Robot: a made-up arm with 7 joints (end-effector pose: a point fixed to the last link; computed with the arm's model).
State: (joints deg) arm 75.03 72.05 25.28 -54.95 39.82 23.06 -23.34
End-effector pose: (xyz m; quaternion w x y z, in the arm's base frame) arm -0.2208 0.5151 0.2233 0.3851 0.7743 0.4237 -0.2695
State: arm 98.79 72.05 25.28 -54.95 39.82 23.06 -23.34
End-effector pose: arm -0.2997 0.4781 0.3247 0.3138 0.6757 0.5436 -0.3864
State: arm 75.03 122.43 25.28 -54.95 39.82 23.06 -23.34
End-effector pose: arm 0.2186 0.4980 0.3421 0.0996 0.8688 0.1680 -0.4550
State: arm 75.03 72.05 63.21 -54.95 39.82 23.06 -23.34
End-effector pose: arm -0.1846 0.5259 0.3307 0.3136 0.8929 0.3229 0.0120
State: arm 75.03 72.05 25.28 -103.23 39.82 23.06 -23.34
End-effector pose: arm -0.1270 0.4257 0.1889 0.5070 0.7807 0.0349 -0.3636
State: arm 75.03 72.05 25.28 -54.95 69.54 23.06 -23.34
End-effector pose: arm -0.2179 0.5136 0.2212 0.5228 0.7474 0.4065 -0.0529
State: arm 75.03 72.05 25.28 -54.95 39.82 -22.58 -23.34
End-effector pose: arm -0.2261 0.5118 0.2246 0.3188 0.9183 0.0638 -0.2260
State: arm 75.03 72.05 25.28 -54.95 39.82 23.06 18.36
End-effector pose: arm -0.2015 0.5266 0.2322 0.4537 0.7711 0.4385 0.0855
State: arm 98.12 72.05 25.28 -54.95 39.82 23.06 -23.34
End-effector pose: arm -0.2981 0.4793 0.3215 0.3160 0.6789 0.5406 -0.3833
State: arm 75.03 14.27 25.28 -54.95 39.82 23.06 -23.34
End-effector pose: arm -0.4916 0.1315 0.0066 0.6196 0.4871 0.6155 0.0036
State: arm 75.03 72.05 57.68 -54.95 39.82 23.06 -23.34
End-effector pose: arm -0.1862 0.5272 0.3139 0.3264 0.8814 0.3401 -0.0297
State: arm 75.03 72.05 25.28 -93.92 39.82 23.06 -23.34
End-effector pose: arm -0.1408 0.4484 0.1899 0.4899 0.7904 0.1126 -0.3501
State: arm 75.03 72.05 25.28 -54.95 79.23 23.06 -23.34
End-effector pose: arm -0.2168 0.5133 0.2208 0.5605 0.7277 0.3949 0.0192
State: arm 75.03 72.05 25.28 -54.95 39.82 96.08 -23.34
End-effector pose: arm -0.2213 0.5236 0.2187 0.3649 0.3085 0.8418 -0.2510
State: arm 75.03 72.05 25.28 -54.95 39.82 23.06 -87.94
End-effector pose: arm -0.2536 0.5126 0.2385 0.1846 0.5832 0.2944 -0.7343
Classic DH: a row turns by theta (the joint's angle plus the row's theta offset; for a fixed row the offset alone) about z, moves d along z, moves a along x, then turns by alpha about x. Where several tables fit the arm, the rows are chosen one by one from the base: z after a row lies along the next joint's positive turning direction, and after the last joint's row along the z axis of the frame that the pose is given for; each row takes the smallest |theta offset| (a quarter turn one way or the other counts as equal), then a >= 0, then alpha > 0; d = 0 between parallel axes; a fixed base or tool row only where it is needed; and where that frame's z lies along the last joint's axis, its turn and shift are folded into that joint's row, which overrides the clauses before.
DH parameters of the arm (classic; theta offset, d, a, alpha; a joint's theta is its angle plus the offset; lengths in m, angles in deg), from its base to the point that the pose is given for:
base (fixed): 0 0.2927 -0.0036 -70
joint 1: 90 -0.011 0.0186 90
joint 2: 70 0.0238 0.0049 -90
joint 3: -90 -0.4301 0.0431 -90
joint 4: 0 0.0184 -0.0015 90
joint 5: 0 -0.1676 -0.0138 -90
joint 6: 0 0.0298 0.0002 90
joint 7: 5.62 -0.007 0.015 66.41
tool (fixed): -39.8 0.0332 0 0

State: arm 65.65 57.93 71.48 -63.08 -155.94 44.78 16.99
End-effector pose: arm -0.2484 0.5042 0.2645 0.6378 -0.4230 -0.3578 0.5350
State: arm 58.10 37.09 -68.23 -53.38 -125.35 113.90 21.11
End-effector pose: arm -0.4287 0.1177 -0.1067 0.2450 -0.8277 0.2608 0.4323
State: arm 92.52 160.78 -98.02 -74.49 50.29 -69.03 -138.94
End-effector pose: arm 0.2547 0.4697 0.4376 0.1217 0.3102 0.4855 0.8082
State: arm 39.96 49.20 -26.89 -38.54 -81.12 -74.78 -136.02
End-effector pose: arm -0.1761 0.4065 -0.1394 0.4269 0.0061 0.8604 0.2783
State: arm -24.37 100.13 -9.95 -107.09 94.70 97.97 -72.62
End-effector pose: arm 0.2271 0.3519 0.4160 0.3121 0.5549 -0.1876 -0.7479
